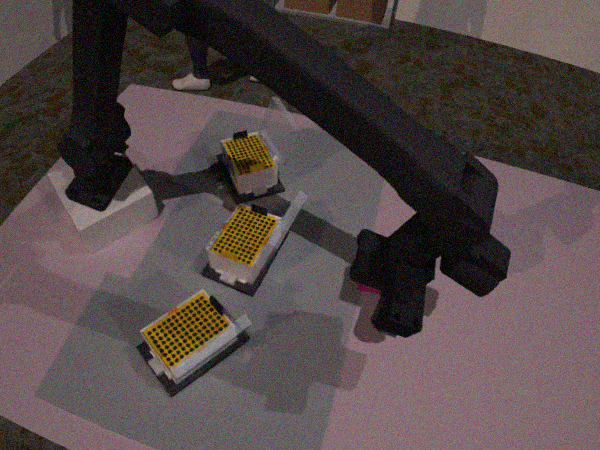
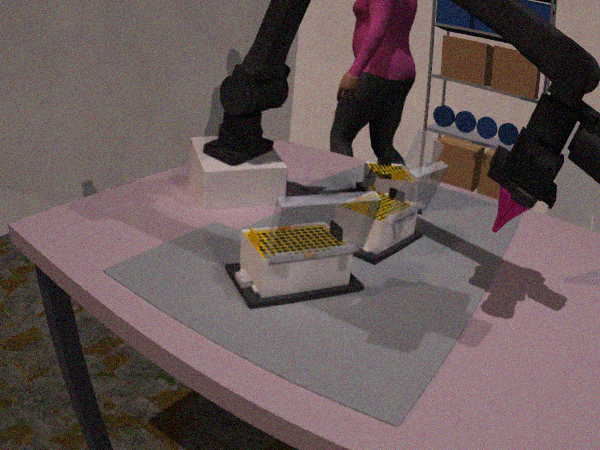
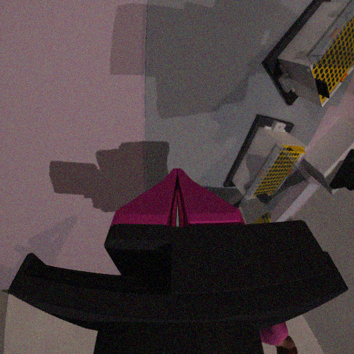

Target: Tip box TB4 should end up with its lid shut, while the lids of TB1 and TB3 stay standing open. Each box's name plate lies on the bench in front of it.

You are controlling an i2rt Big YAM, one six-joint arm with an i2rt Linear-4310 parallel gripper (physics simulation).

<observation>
The pictures show: the gripper and a grey mat.
The gripper also shows in image 1 and in image 3.
</observation>
